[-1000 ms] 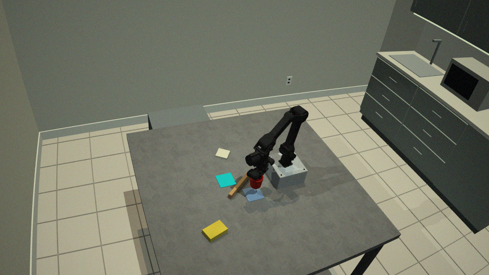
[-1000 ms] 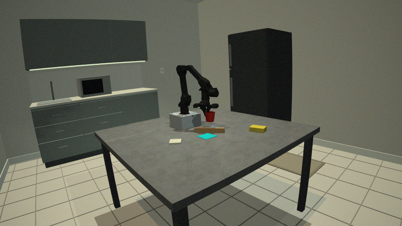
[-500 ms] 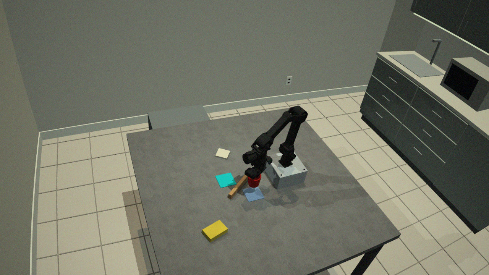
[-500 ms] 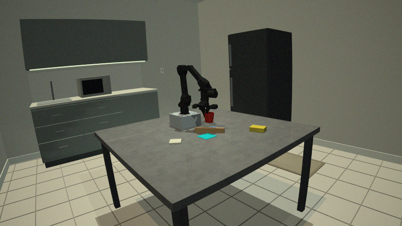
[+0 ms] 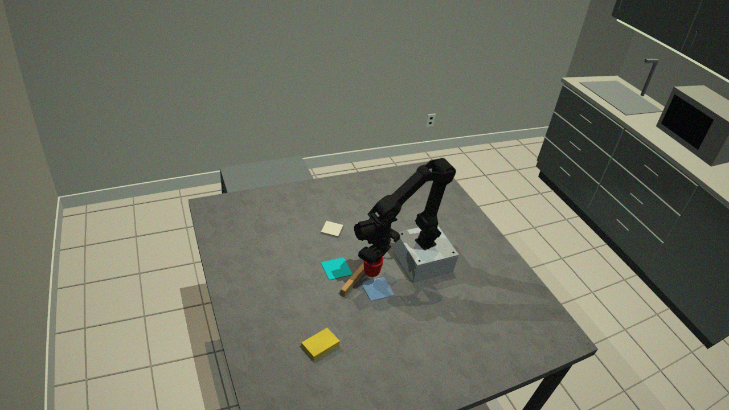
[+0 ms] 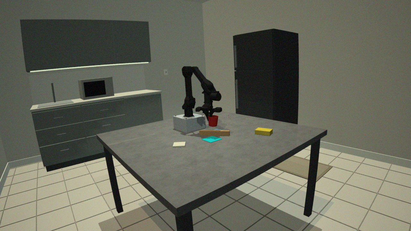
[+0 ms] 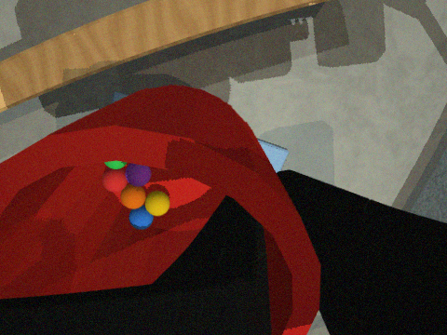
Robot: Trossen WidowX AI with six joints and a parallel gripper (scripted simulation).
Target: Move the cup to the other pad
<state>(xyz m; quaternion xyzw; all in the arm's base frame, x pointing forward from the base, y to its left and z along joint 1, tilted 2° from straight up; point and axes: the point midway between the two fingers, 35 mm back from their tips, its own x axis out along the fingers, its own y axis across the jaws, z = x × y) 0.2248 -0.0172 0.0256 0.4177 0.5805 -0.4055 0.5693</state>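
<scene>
Right now my gripper tip is 11 cm short of the teal pad, 11 cm to the left of it and 10 cm above it. From my gripper tip the other things lie so: red cup: 3 cm ahead, 1 cm to the left; light blue pad: 2 cm ahead, 6 cm to the left, 10 cm below; wooden bar: 6 cm ahead, 3 cm to the right, 8 cm below.
</scene>
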